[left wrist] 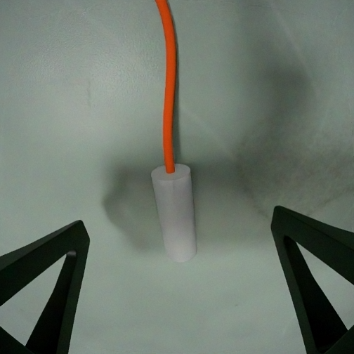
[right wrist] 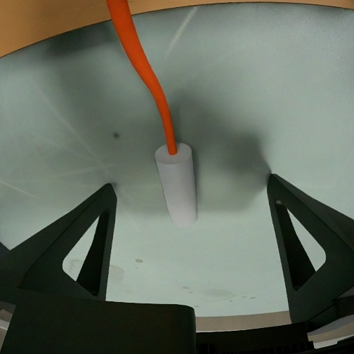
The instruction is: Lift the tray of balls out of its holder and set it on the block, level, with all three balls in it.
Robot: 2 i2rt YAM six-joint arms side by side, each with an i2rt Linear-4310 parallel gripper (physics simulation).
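Note:
In the left wrist view a white cylinder (left wrist: 179, 220) lies on the pale green table, with an orange cord (left wrist: 170, 90) running from its end to the top of the view. My left gripper (left wrist: 176, 225) is open, its fingers wide apart to either side of the cylinder, not touching it. In the right wrist view a white cylinder (right wrist: 179, 192) with an orange cord (right wrist: 145, 70) lies on the table. My right gripper (right wrist: 189, 186) is open, its fingers to either side of that cylinder and apart from it. The tray, balls, holder and block do not show in these views.
The pale green table (left wrist: 90, 125) (right wrist: 225, 75) has soft shadows around the cylinders. In the right wrist view its curved far edge borders an orange-brown surface (right wrist: 50, 22) at the top, and its near edge shows near the bottom.

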